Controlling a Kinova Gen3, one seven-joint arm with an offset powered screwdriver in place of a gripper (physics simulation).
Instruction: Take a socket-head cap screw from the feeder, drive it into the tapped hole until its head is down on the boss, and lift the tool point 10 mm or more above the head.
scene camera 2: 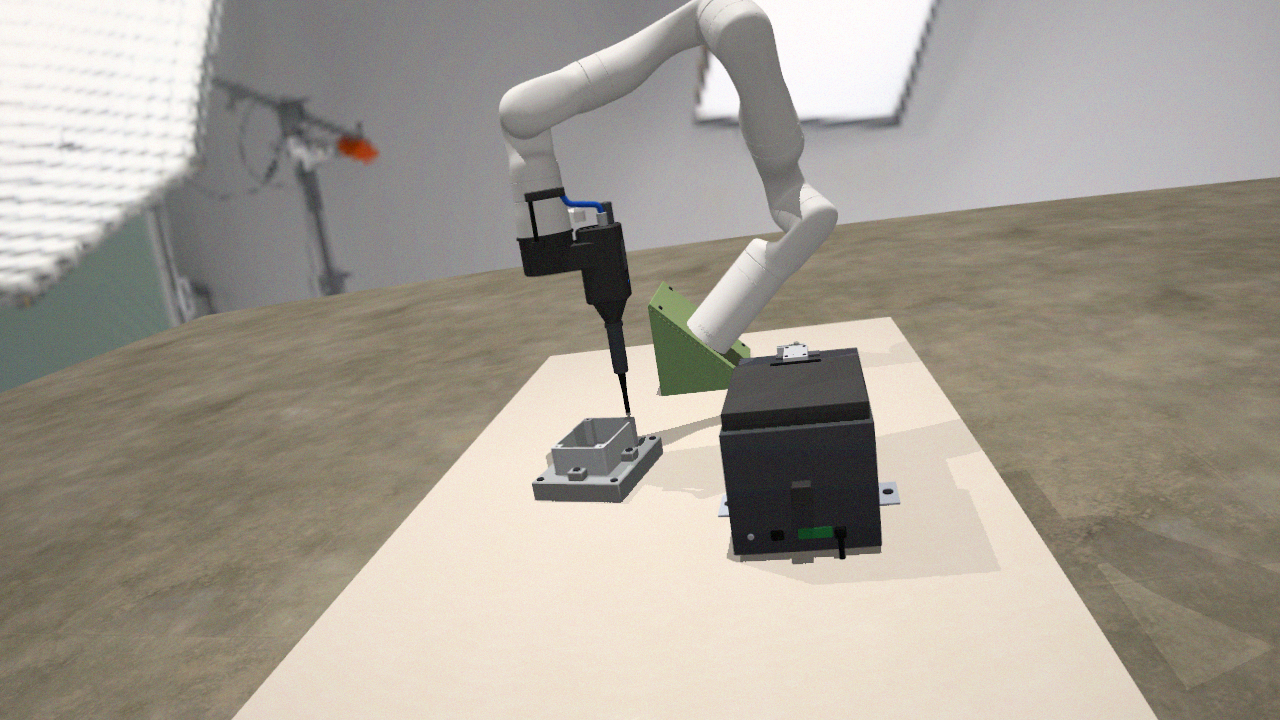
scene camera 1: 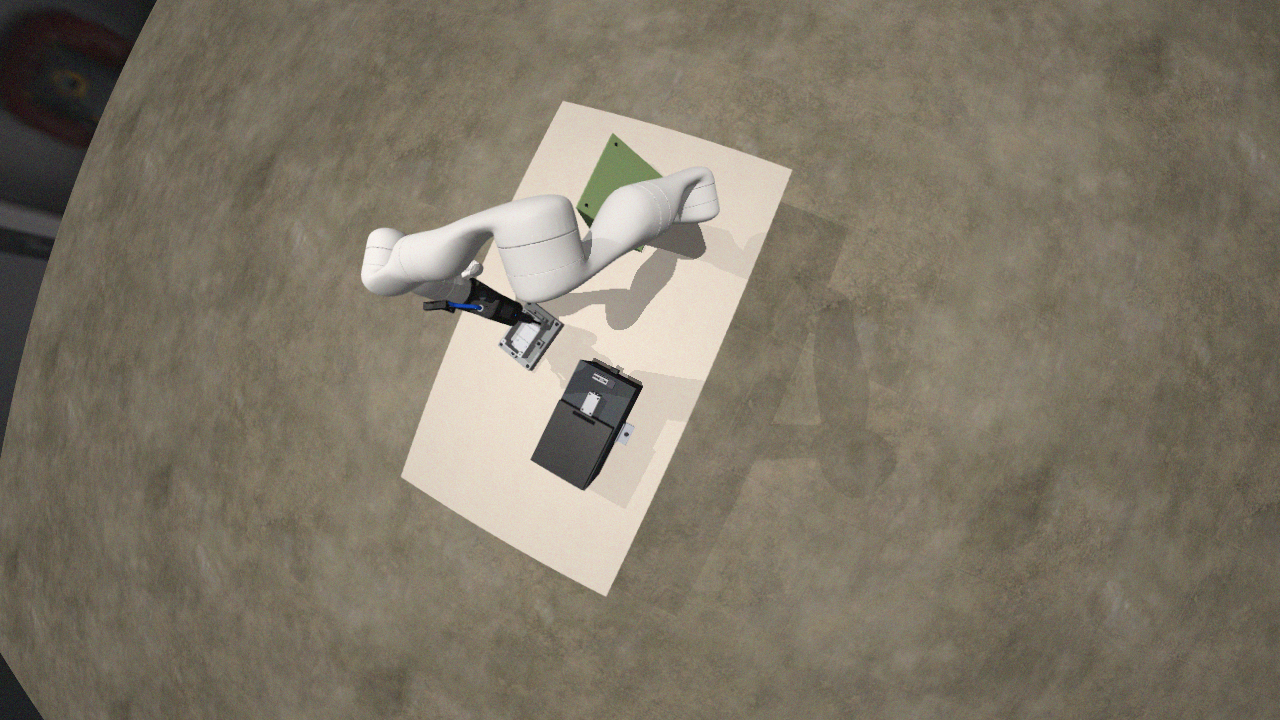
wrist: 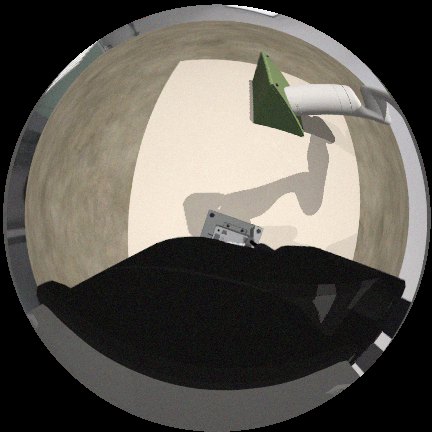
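My tool is a black powered screwdriver; its thin tip [scene camera 2: 628,413] points down at the far right corner of the grey housing, close to the top of its wall in scene camera 2. Whether a screw sits on the tip is too small to tell. The grey part, an open box on a flat base [scene camera 1: 529,364] [scene camera 2: 577,491] [wrist: 206,228], has small bosses with dark holes, such as a near boss [scene camera 2: 577,473]. The hole under the tip is hidden behind the wall. The black screw feeder [scene camera 1: 572,438] [scene camera 2: 796,465] stands apart from the tip, to its right in scene camera 2.
The white arm [scene camera 1: 537,246] [scene camera 2: 756,80] reaches over the pale table top [scene camera 1: 483,438] [scene camera 2: 501,617] [wrist: 165,150] from a green wedge mount [scene camera 1: 617,170] [scene camera 2: 684,358] [wrist: 272,105]. Small metal tabs stick out at the feeder's sides. The black tool body [wrist: 215,310] covers much of the wrist view.
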